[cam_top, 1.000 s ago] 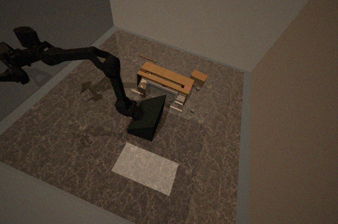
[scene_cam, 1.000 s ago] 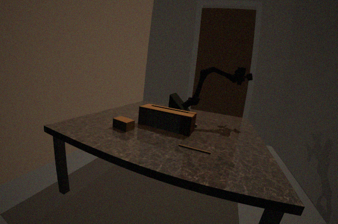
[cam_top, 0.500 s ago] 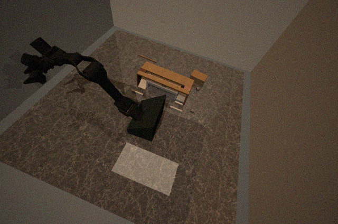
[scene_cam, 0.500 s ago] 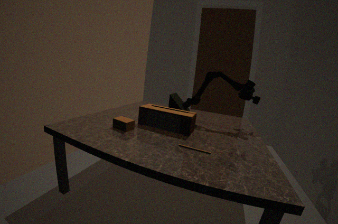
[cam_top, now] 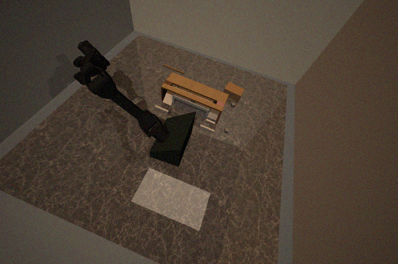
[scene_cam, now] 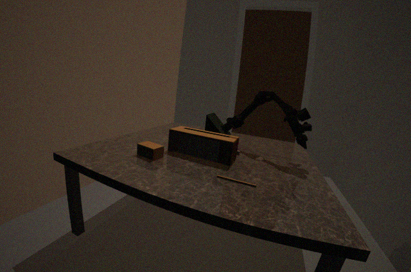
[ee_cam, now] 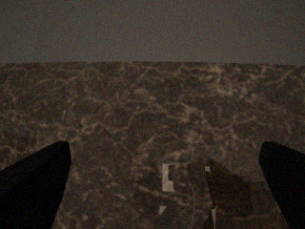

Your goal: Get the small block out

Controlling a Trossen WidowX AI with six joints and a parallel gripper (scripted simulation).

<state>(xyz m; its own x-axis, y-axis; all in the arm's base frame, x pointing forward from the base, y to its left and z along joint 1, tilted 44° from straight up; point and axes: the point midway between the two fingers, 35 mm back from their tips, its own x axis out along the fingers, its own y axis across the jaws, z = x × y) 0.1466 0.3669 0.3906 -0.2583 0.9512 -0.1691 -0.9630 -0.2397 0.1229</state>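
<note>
My gripper tip is now 58 cm to the left of the brown box, 17 cm short of it and 5 cm above it. From my gripper tip the other things lie so: brown block (81 cm to the right, 41 cm ahead, 9 cm below); thin stick (45 cm ahead, 33 cm to the right, 11 cm below).
</note>
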